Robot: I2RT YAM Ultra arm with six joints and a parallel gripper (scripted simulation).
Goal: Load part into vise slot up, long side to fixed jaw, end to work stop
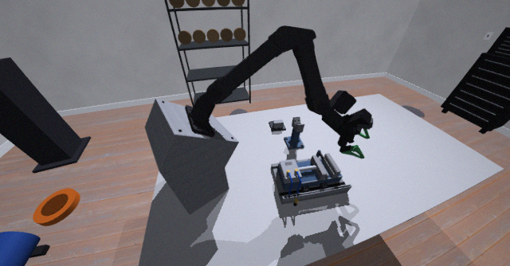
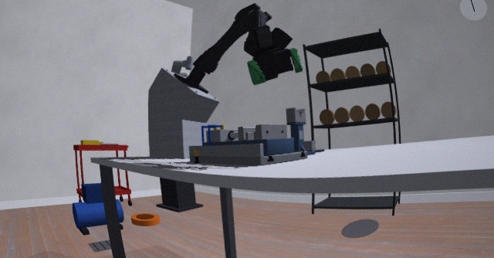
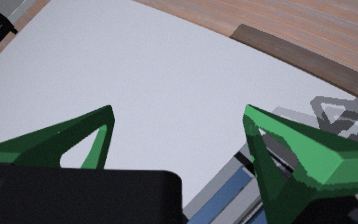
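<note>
Now: hand 110 mm past the part, 450 mm to the right of it and 190 mm above it. Also, from my hand: work stop: 80 mm behind, 100 mm to the left, 130 mm below; fixed jaw: 60 mm behind, 50 mm to the left, 140 mm below; moving jaw: 130 mm behind, 60 mm to the left, 140 mm below.
</note>
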